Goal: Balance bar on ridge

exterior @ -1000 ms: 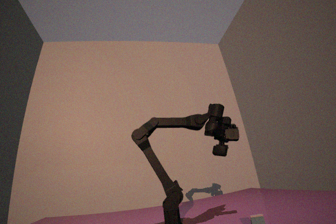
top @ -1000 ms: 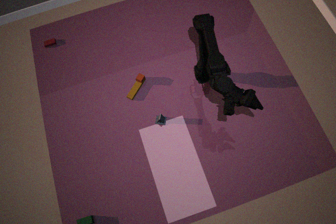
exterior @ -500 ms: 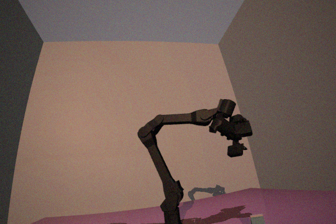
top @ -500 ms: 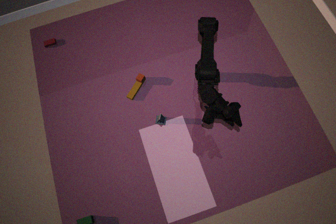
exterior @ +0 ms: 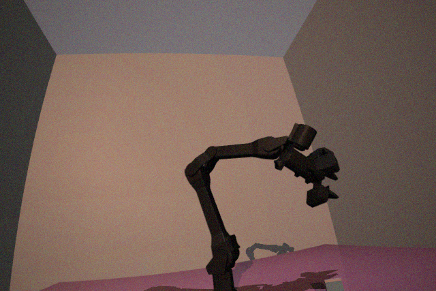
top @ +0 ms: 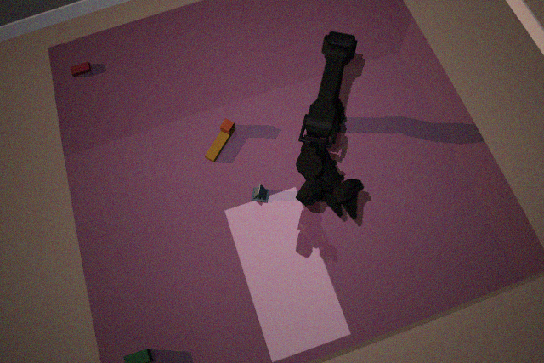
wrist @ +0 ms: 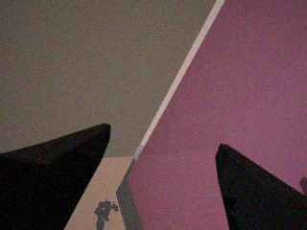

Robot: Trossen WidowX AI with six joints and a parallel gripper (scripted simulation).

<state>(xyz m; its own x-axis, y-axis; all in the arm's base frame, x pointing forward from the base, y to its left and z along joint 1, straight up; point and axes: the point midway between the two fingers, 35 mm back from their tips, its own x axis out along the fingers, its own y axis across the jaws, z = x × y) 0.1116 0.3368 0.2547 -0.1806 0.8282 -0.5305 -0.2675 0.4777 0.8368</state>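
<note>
Right now the bar is 44 cm to the right of my gripper tip, 22 cm below it and 22 cm ahead of it. From my gripper tip the other things lie so: green block 63 cm ahead, 22 cm below, 13 cm to the left; then red block 87 cm to the right, 63 cm ahead, 23 cm below.
</note>
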